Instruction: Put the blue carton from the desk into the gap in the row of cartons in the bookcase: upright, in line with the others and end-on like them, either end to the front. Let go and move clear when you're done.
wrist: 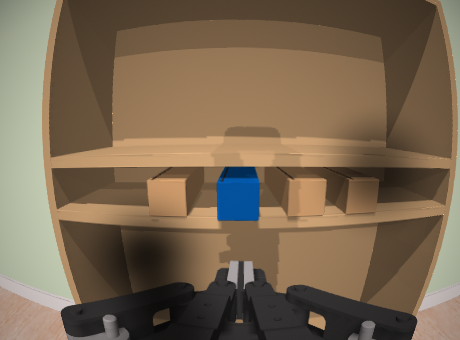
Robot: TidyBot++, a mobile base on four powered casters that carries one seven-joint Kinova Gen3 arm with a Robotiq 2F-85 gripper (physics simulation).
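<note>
The blue carton sits upright and end-on on the middle shelf of the bookcase, between one tan carton on its left and two tan cartons on its right. There is space on both sides of it. Its front end looks a little nearer than the front ends of the tan cartons, and its lower edge shows at the shelf's front lip. My gripper is shut and empty, in front of and below the blue carton in the view, apart from it. The carton's rear end is hidden.
The bookcase has an upper shelf board just above the cartons and side panels at far left and right. The shelf lip runs below the row. A pale green wall and wooden floor show beyond the bookcase.
</note>
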